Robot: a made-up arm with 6 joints. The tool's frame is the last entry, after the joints. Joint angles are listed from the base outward.
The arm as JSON. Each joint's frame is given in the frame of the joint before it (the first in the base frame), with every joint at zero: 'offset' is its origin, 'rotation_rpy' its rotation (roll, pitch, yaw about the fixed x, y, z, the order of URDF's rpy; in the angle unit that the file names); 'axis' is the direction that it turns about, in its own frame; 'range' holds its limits. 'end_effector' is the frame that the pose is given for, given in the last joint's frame.
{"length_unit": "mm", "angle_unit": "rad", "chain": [
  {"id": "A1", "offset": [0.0, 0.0, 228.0], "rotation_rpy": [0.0, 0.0, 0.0], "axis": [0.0, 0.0, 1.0], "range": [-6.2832, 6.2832]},
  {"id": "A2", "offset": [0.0, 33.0, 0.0], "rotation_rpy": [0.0, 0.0, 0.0], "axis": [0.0, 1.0, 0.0], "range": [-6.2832, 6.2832]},
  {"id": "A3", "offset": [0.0, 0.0, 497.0], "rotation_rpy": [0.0, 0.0, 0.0], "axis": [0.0, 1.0, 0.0], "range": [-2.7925, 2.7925]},
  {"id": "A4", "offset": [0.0, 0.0, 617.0], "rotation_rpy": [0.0, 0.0, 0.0], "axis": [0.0, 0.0, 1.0], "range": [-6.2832, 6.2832]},
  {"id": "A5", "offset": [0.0, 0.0, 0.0], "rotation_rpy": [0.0, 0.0, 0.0], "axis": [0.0, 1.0, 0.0], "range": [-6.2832, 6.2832]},
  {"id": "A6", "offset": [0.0, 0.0, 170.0], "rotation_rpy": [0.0, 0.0, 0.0], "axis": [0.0, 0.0, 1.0], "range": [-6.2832, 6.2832]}
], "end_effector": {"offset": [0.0, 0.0, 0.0], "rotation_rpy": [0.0, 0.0, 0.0]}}
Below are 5 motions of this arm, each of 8 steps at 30 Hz.
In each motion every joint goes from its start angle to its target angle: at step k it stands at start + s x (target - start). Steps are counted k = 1, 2, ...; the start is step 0. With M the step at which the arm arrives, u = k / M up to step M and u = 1 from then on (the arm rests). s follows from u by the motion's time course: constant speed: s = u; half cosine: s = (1 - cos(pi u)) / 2; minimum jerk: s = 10 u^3 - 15 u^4 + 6 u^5.
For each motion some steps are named. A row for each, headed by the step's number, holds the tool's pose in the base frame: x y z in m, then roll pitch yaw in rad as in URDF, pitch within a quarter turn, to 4 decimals.
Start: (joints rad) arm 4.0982 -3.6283 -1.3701 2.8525 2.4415 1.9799
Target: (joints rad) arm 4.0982 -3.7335 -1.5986 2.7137 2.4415 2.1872
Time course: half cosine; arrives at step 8
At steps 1, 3, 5, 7, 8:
1: -0.3325 -0.5839 0.0331 1.0914 -0.6606 2.6341
3: -0.3230 -0.5773 0.0770 1.1861 -0.7540 2.5777
5: -0.3065 -0.5633 0.1356 1.3481 -0.8763 2.4527
7: -0.2928 -0.5505 0.1743 1.4908 -0.9510 2.3248
8: -0.2908 -0.5485 0.1795 1.5132 -0.9604 2.3038

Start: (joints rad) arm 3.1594 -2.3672 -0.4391 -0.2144 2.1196 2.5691
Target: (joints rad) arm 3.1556 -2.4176 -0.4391 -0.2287 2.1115 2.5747
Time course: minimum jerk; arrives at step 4
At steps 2, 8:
2: 0.6349 0.0090 -0.5963 -0.5040 0.5466 -0.5120
8: 0.6142 0.0086 -0.6126 -0.5228 0.5716 -0.5152

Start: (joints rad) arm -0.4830 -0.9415 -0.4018 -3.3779 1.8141 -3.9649
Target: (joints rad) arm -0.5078 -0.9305 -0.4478 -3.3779 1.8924 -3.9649
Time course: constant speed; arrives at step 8
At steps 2, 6, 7, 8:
2: -0.8445 0.5305 0.4901 3.0106 0.1940 -2.8769
6: -0.8303 0.5363 0.4824 3.0509 0.2332 -2.8897
7: -0.8267 0.5377 0.4806 3.0610 0.2431 -2.8926
8: -0.8232 0.5390 0.4788 3.0712 0.2529 -2.8955

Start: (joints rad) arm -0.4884 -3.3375 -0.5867 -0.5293 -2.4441 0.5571
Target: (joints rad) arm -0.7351 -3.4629 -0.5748 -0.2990 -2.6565 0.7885
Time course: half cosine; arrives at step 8
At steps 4, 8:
4: 0.4823 -0.2514 -0.5058 -0.3628 0.0355 0.3715
8: 0.4596 -0.3396 -0.4759 -0.4398 -0.0970 0.3112

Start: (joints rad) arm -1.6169 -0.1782 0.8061 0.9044 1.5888 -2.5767
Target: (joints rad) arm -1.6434 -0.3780 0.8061 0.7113 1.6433 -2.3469
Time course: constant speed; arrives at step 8
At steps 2, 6, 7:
2: 0.1445 -0.3231 1.1636 -2.0107 -0.4450 -2.0370
6: 0.1345 -0.2378 1.1808 -2.0113 -0.4430 -2.1677
7: 0.1322 -0.2161 1.1840 -2.0082 -0.4419 -2.2029

